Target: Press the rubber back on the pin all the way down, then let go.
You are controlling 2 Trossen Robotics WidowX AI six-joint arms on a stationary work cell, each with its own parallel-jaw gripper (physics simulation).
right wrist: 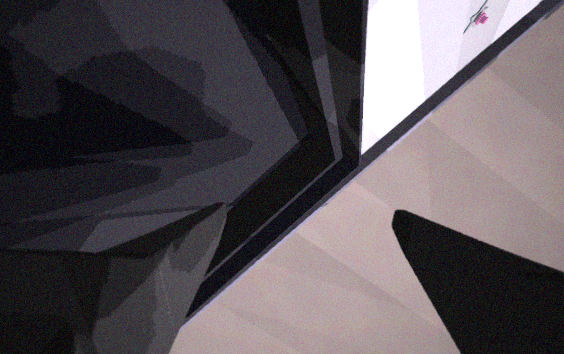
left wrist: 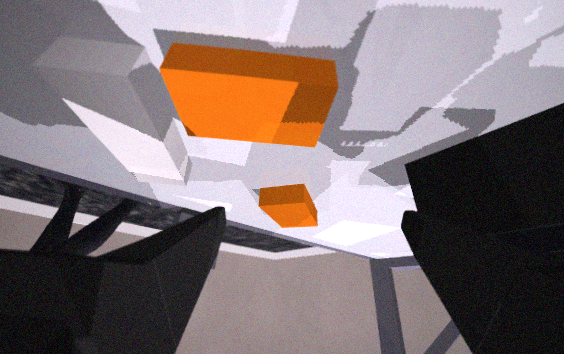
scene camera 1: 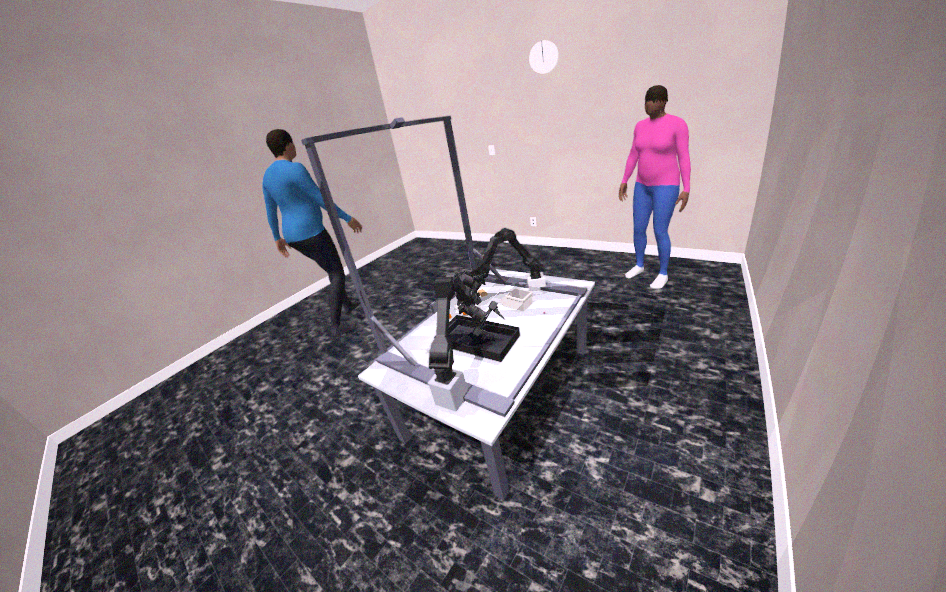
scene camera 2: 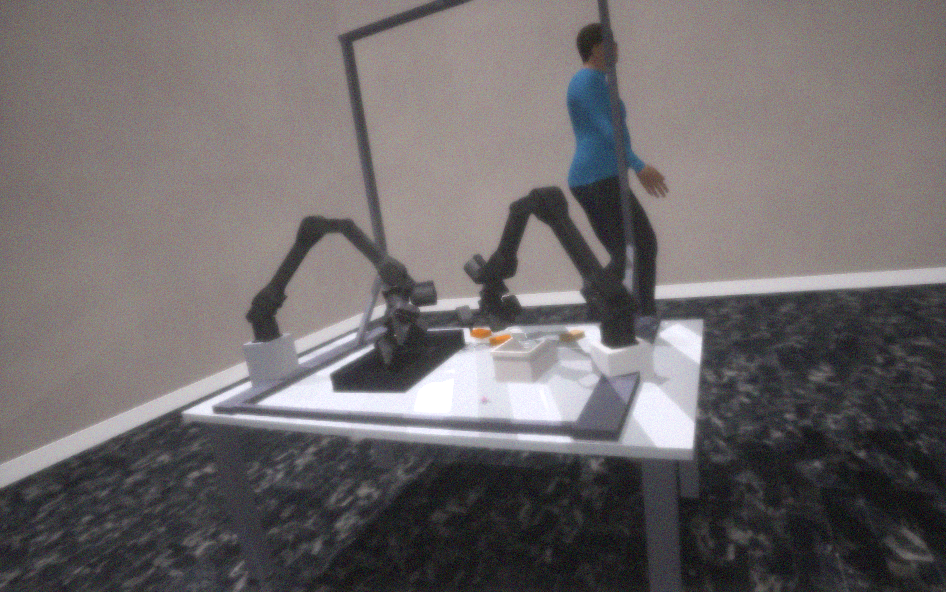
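Seen in the pictures: left gripper, fingertip midpoint: (left wrist: 313, 216) (scene camera 2: 485, 328); right gripper, fingertip midpoint: (right wrist: 308, 213) (scene camera 1: 500, 327) (scene camera 2: 393, 355); left arm's base, link origin: (scene camera 1: 535, 276) (scene camera 2: 619, 343); right arm's base, link origin: (scene camera 1: 445, 377) (scene camera 2: 267, 339).
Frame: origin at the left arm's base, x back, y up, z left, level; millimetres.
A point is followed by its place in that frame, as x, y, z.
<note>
A tiny pink flower-like piece with a dark stem (right wrist: 481, 19) @(-309, -64, -12) (scene camera 2: 484, 400) @(-308, -66, -4) (scene camera 1: 544, 312) @(-311, -64, -9) lies on the white table; it may be the pin, but a rubber back cannot be made out. My right gripper (right wrist: 308, 213) @(-485, 0, -253) (scene camera 2: 392, 350) @(-485, 0, -253) is open and empty, low over a corner of the black tray, well apart from that piece. My left gripper (left wrist: 313, 216) @(-215, -29, -475) is open and empty, held above the far side of the table, away from that piece. The left gripper's fingers are too dark and small to make out in the scene views.
The black tray (scene camera 2: 369, 386) @(-555, -54, -208) (scene camera 1: 517, 339) @(-504, -70, -178) lies under my right gripper. A cream basket (scene camera 2: 516, 364) @(-216, -26, -76) (scene camera 1: 518, 300) @(-246, -5, -136) stands near the left arm's base. A larger orange block (left wrist: 230, 105) @(-172, -57, -435) and a smaller one (left wrist: 290, 215) @(-217, -56, -553) lie on the table. Upright frame posts (scene camera 2: 362, 139) @(-484, 612, -839) stand behind.
</note>
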